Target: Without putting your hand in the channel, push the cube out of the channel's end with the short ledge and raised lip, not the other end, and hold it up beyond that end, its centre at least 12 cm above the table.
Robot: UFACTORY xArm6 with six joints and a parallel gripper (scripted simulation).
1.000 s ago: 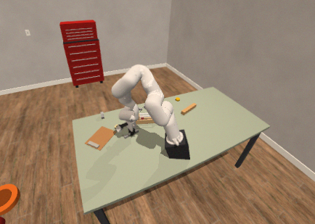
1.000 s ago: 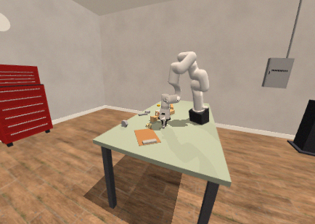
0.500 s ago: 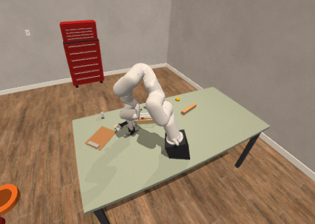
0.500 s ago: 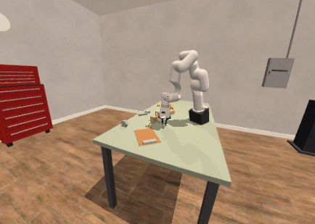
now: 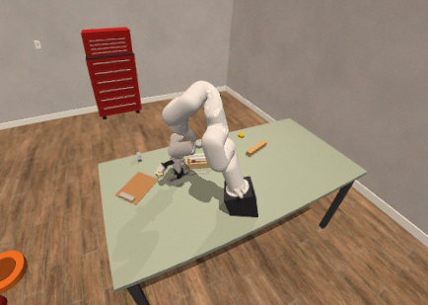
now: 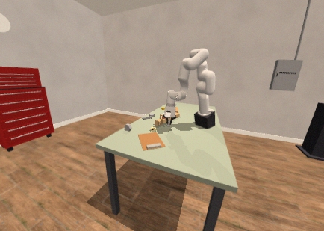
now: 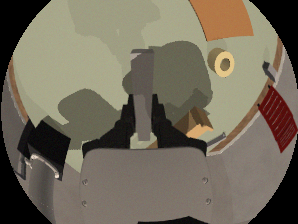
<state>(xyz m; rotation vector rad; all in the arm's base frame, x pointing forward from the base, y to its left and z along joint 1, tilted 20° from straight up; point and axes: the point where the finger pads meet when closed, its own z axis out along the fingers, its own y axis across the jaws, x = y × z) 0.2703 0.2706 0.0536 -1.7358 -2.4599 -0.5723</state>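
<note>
Now: hand 120 mm short of the wooden channel, 180 mm to the left of it and 20 mm above it. Also, from my hand: red cube: 130 mm ahead, 130 mm to the right, 20 mm below; then grey tool: 350 mm ahead, 130 mm to the right, 70 mm below; then thin grey rod: 10 mm below.
</note>
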